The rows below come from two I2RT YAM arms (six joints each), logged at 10 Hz.
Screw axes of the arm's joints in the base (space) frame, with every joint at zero. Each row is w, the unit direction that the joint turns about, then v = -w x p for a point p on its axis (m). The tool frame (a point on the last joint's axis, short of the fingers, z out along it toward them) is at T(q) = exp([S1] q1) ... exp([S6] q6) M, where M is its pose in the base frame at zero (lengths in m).
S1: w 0 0 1 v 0 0 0
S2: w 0 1 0 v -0.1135 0 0.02
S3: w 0 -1 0 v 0.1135 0 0.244
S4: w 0 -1 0 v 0.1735 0 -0.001
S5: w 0 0 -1 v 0 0.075 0
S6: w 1 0 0 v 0 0.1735 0
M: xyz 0.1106 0 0.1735 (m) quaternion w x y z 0.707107 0 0.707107 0
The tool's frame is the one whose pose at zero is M.
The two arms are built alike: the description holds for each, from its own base.
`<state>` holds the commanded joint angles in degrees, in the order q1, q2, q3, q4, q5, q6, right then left.
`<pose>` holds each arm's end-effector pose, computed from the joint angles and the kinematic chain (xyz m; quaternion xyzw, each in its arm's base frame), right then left.
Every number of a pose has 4 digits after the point. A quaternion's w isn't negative.
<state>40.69 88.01 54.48 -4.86 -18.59 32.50 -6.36 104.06 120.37 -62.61 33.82 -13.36</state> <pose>0.2448 0.2255 0.2251 -0.1336 0.8812 0.3729 0.2582 0.3695 -0.0611 0.4211 0.0538 0.8930 -0.3270 0.3046</pose>
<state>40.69 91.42 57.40 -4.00 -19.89 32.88 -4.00 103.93 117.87 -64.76 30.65 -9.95</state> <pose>0.2559 0.2360 0.2239 -0.1358 0.8782 0.3828 0.2527 0.3708 -0.0441 0.4059 0.0413 0.9120 -0.2864 0.2907</pose>
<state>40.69 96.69 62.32 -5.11 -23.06 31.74 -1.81 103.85 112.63 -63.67 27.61 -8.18</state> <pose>0.2709 0.2513 0.2190 -0.1542 0.8768 0.3929 0.2305 0.3762 -0.0284 0.3802 0.0204 0.9285 -0.2521 0.2720</pose>
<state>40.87 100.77 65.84 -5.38 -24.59 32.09 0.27 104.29 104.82 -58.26 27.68 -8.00</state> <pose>0.2819 0.2636 0.2129 -0.1571 0.8772 0.3995 0.2152 0.3860 -0.0147 0.3424 -0.0010 0.9351 -0.2475 0.2537</pose>
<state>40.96 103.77 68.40 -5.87 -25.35 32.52 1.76 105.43 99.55 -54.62 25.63 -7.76</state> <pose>0.2900 0.2719 0.2070 -0.1557 0.8796 0.4011 0.2032 0.3926 -0.0033 0.3102 -0.0220 0.9444 -0.2272 0.2367</pose>
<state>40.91 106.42 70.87 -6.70 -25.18 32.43 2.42 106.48 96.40 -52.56 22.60 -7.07</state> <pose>0.2980 0.2783 0.2017 -0.1540 0.8835 0.3958 0.1978 0.3959 0.0030 0.2879 -0.0326 0.9534 -0.1996 0.2240</pose>
